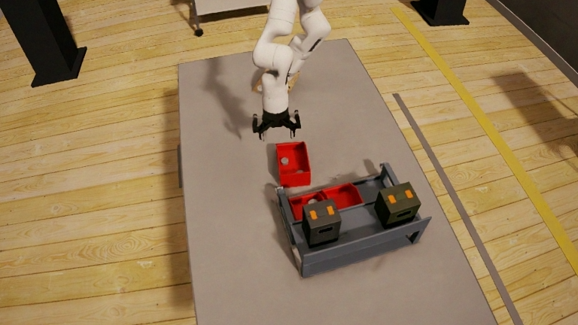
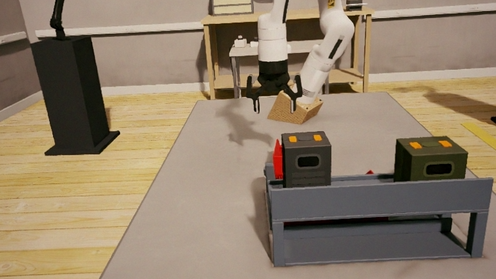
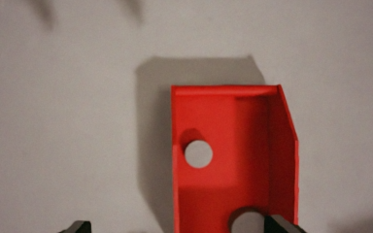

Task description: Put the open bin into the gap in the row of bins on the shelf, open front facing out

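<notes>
The grey round part lies 16 cm below my hand, 2 cm to the left of it and 2 cm behind it. Also, from my hand: dark grey box: 32 cm ahead, 6 cm to the left, 1 cm below; green box: 31 cm ahead, 29 cm to the left, 2 cm below; grey shelf: 25 cm ahead, 17 cm to the left, 10 cm below.
</notes>
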